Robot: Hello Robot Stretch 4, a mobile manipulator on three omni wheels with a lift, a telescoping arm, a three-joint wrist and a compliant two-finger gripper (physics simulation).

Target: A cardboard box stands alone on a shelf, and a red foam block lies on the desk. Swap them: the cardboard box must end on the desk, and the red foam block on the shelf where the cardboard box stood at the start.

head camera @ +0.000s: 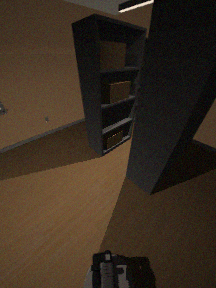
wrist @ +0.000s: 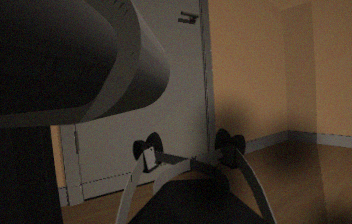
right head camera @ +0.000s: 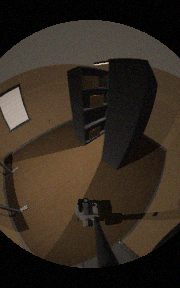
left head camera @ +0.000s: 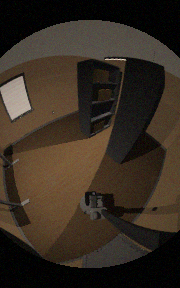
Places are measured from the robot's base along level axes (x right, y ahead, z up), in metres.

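Pixels of known places: gripper, fingertip midpoint: (wrist: pixel 188 143) (right head camera: pixel 81 220) (left head camera: pixel 87 214).
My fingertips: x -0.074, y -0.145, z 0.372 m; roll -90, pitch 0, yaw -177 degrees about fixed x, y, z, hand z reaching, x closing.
Behind a point stands the place of what it marks.
A dark bookshelf (head camera: pixel 89 90) @(x -0.143, y 1.779, z 1.165 m) (left head camera: pixel 84 100) @(x -0.124, y 1.756, z 0.984 m) (right head camera: pixel 76 107) @(x -0.127, y 1.759, z 0.997 m) stands across the floor. A cardboard box (head camera: pixel 120 91) @(x 0.330, y 1.914, z 1.111 m) (left head camera: pixel 104 94) @(x 0.326, y 1.910, z 1.108 m) (right head camera: pixel 96 100) @(x 0.330, y 1.913, z 1.099 m) shows on its second level. A larger brown box (head camera: pixel 112 55) @(x 0.181, y 1.795, z 1.561 m) (left head camera: pixel 101 76) @(x 0.205, y 1.814, z 1.532 m) (right head camera: pixel 91 81) @(x 0.216, y 1.822, z 1.554 m) shows above it, and a lower box (head camera: pixel 114 139) @(x 0.256, y 1.854, z 0.212 m) (left head camera: pixel 99 124) @(x 0.289, y 1.881, z 0.247 m) (right head camera: pixel 93 132) @(x 0.253, y 1.852, z 0.208 m) in the bottom compartment. Part of the desk's metal leg frame (left head camera: pixel 11 203) (right head camera: pixel 10 208) shows at the left edge. The red foam block does not show in these views. My gripper (wrist: pixel 188 143) @(x -0.074, y -0.145, z 0.372 m) is open, with no object between its fingertips.
A tall dark cabinet-like unit (head camera: pixel 165 100) @(x 0.523, y 0.942, z 1.262 m) (left head camera: pixel 135 105) @(x 0.525, y 0.939, z 1.259 m) (right head camera: pixel 125 112) @(x 0.548, y 0.911, z 1.202 m) stands right of the bookshelf and partly covers it. A grey door (wrist: pixel 180 75) @(x -0.009, y -1.156, z 0.548 m) with a handle stands beyond my gripper. A bright framed panel (left head camera: pixel 16 97) @(x -2.119, y 1.950, z 1.389 m) (right head camera: pixel 14 107) @(x -2.102, y 1.965, z 1.397 m) hangs on the left wall.
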